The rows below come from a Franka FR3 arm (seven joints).
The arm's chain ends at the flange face. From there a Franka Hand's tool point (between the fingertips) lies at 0.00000 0.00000 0.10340 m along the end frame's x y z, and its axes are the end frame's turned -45 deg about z.
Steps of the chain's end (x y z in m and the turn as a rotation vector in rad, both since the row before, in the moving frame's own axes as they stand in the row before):
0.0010 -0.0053 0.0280 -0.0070 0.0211 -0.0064
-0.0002 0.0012 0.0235 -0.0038 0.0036 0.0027
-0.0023 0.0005 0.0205 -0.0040 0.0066 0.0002
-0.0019 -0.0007 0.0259 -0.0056 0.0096 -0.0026
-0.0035 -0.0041 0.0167 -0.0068 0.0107 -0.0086
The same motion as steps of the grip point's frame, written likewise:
0.0055 -0.0010 0.0280 -0.0199 0.0100 -0.0064
-0.0010 0.0012 0.0235 -0.0052 -0.0001 0.0027
-0.0018 -0.0005 0.0205 -0.0075 0.0018 0.0002
-0.0006 -0.0007 0.0259 -0.0107 0.0028 -0.0026
0.0007 -0.0041 0.0167 -0.0124 0.0028 -0.0086

